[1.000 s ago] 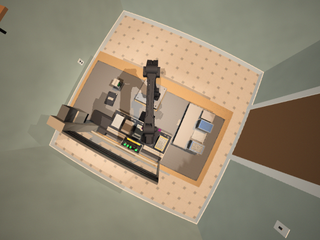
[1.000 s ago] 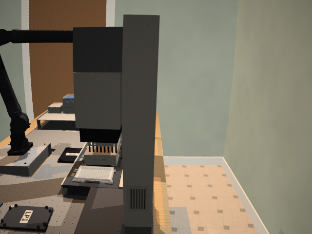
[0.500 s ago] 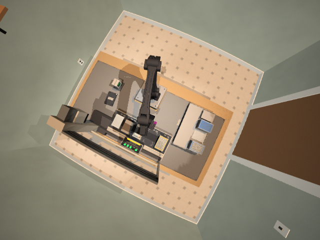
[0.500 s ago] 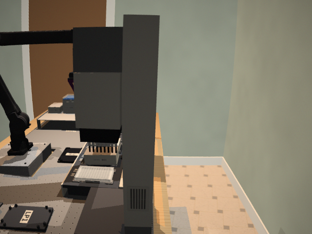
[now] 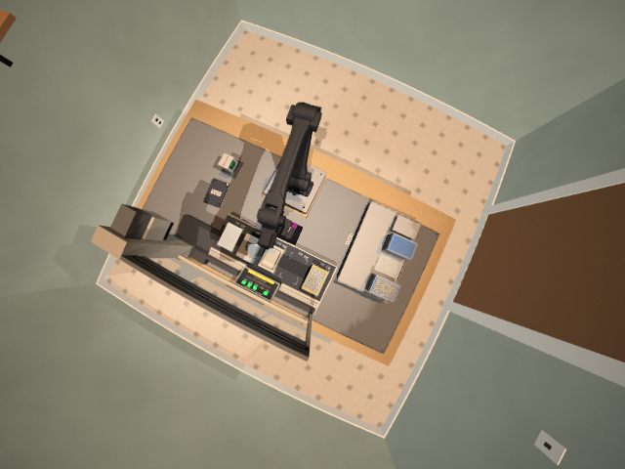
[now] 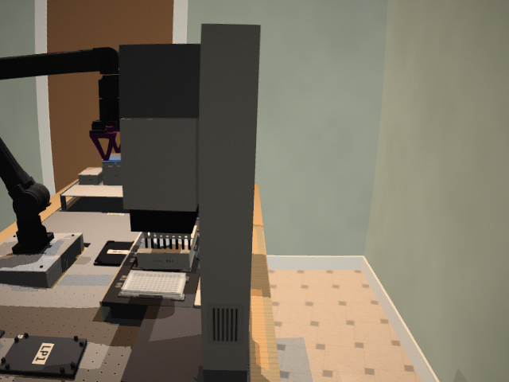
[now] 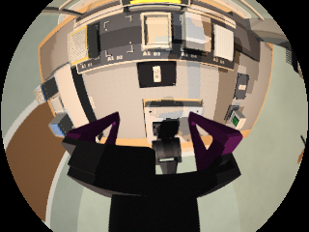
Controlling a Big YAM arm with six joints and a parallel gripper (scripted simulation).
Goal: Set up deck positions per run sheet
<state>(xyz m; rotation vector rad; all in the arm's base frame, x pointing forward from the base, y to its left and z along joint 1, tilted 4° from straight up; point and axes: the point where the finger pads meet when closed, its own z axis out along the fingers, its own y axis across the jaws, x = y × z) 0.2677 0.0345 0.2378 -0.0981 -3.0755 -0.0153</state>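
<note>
The pale block is 21 cm below my hand, 16 cm ahead of it and 14 cm to the right of it. Round my hand: yellow-framed tip rack (23 cm to the left, 19 cm below, 16 cm ahead); cream reservoir (23 cm below, 16 cm ahead, 2 cm to the right); regrip nest (28 cm below, 1 cm to the right).
</note>
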